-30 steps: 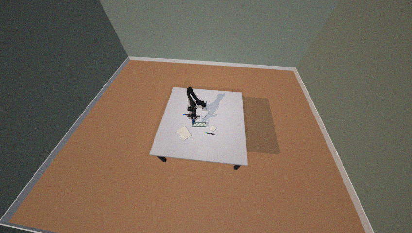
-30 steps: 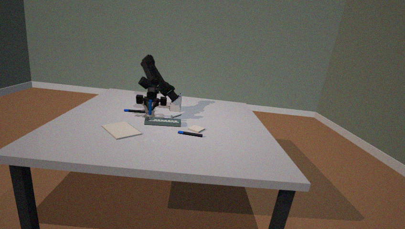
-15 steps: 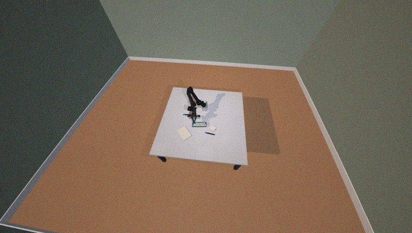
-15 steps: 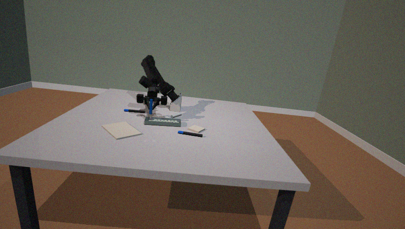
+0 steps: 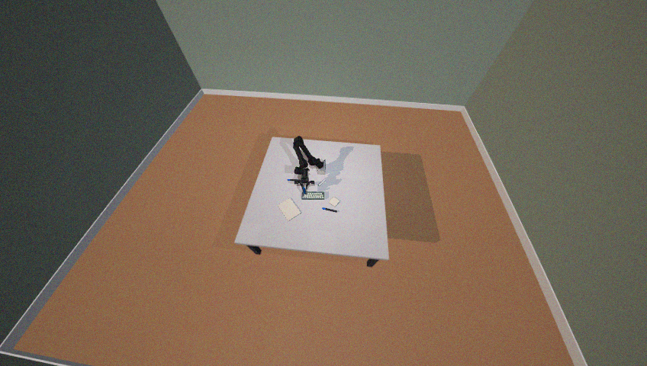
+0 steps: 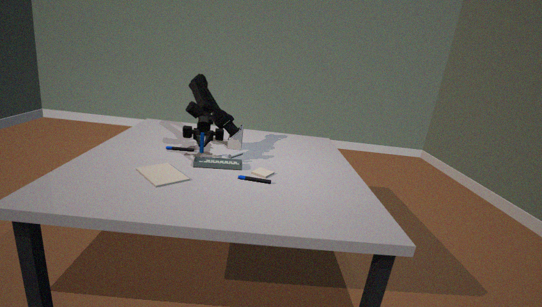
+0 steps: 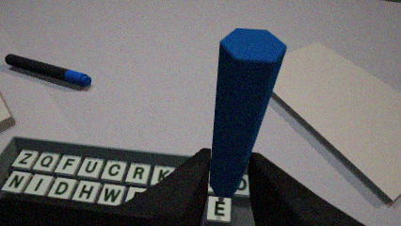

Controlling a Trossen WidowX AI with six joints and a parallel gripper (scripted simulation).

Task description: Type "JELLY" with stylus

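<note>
The stylus lies 2 cm below my gripper tip. Round my gripper tip: beige notepad: 15 cm ahead, 13 cm to the right, 9 cm below; white cylinder: 17 cm behind, 15 cm to the left, 8 cm below.
</note>
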